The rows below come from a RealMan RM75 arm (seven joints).
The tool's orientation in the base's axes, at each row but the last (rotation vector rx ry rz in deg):
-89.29, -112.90, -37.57
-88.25, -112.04, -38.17
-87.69, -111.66, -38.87
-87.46, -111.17, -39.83
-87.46, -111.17, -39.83
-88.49, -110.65, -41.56
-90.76, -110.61, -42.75
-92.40, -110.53, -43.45
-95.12, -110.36, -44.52
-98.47, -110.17, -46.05
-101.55, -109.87, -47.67
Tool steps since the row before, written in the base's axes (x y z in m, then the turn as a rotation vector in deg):
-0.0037, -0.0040, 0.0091, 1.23, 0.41, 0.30
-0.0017, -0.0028, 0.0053, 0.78, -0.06, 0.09
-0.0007, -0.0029, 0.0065, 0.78, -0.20, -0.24
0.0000, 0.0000, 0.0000, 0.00, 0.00, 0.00
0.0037, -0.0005, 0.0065, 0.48, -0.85, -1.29
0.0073, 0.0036, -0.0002, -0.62, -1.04, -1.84
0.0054, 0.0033, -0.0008, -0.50, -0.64, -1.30
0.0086, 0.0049, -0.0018, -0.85, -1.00, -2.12
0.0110, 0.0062, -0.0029, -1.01, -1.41, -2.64
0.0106, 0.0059, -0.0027, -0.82, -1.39, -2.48
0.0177, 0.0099, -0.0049, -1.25, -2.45, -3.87
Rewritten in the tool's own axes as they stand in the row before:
0.0040, -0.0041, -0.0090, 0.27, 1.30, -0.09
0.0020, -0.0020, -0.0055, -0.12, 0.75, -0.20
0.0027, -0.0010, -0.0065, -0.45, 0.71, -0.06
0.0000, 0.0000, 0.0000, 0.00, 0.00, 0.00
0.0036, 0.0038, -0.0054, -1.58, 0.22, 0.26
0.0010, 0.0078, 0.0020, -1.90, -0.93, 0.60
0.0008, 0.0058, 0.0026, -1.27, -0.70, 0.50
0.0008, 0.0090, 0.0045, -2.03, -1.18, 0.84
0.0008, 0.0112, 0.0065, -2.66, -1.43, 0.93
0.0011, 0.0105, 0.0066, -2.56, -1.22, 0.84
0.0022, 0.0169, 0.0120, -4.21, -1.88, 1.13

